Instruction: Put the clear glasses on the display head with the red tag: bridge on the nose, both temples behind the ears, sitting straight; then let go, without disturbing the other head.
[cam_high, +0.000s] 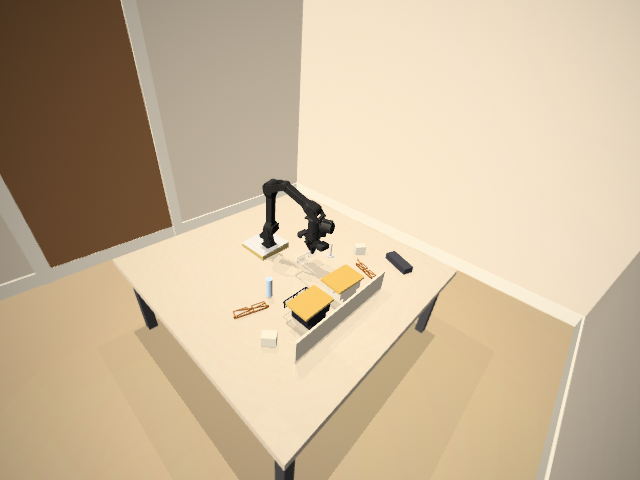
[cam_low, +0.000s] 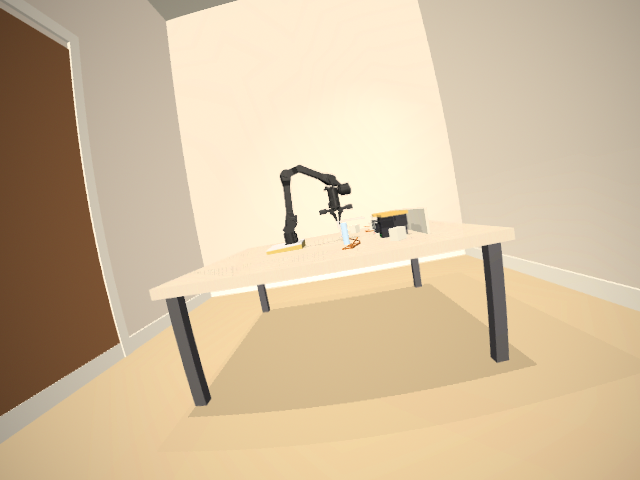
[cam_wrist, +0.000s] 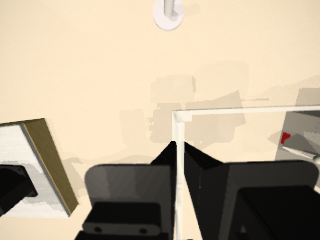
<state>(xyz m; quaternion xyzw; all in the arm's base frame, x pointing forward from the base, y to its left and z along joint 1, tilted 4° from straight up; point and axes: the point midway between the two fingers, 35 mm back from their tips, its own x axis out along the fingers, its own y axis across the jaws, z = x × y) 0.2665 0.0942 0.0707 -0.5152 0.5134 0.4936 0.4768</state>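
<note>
Right now my gripper tip is 220 mm short of the pale display head, 30 mm to the left of it and 30 mm above it. Round my gripper tip: clear stand: 150 mm to the left, 60 mm below; then grey panel: 370 mm ahead, 130 mm to the right, 30 mm below; then black display head: 250 mm to the right, 240 mm ahead, 30 mm below.
</note>
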